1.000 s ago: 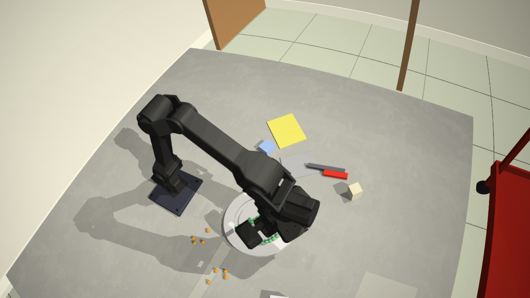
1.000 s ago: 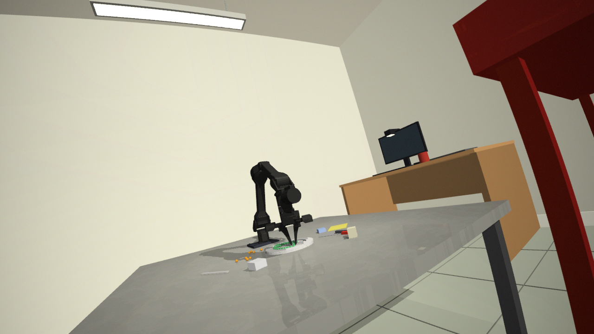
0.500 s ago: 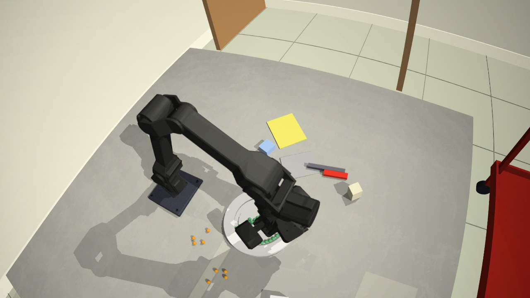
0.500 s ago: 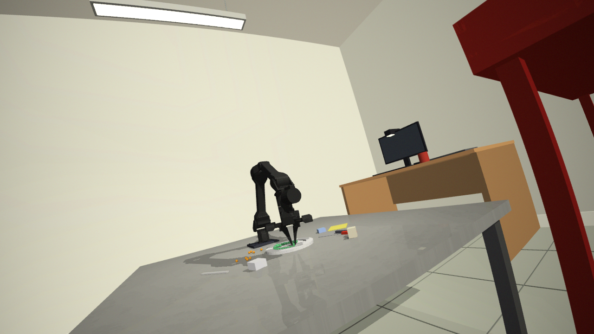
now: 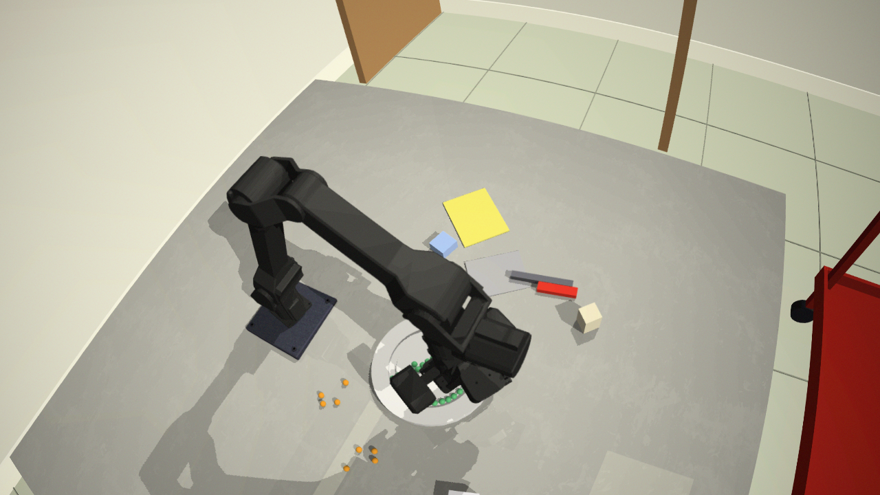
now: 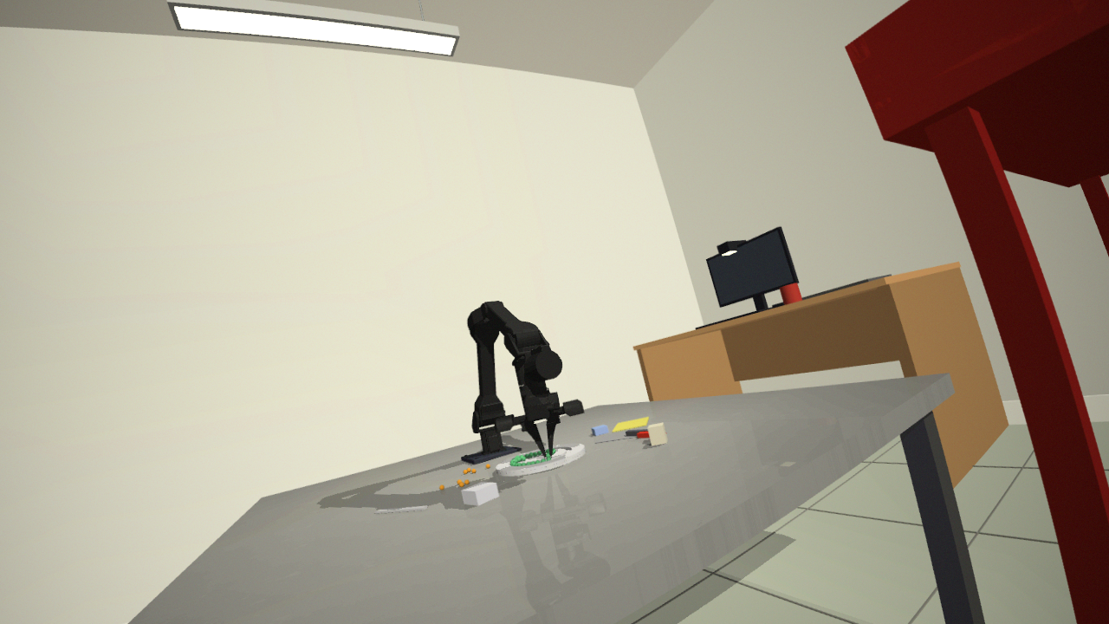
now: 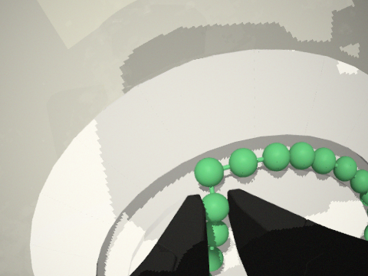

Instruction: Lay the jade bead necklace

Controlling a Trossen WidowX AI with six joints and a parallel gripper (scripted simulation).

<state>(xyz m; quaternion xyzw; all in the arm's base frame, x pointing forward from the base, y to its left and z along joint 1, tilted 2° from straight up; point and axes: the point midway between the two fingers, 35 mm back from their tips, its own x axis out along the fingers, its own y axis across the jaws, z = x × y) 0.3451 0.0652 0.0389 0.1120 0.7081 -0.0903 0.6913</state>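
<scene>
The inner disc is 60 mm behind my gripper tip and 10 mm below it. Also, from my gripper tip: grey sheet: 70 mm behind, 200 mm to the left, 20 mm below; then red bar: 20 mm ahead, 230 mm to the left, 10 mm below; then bead board: 60 mm behind, 10 mm below.
</scene>
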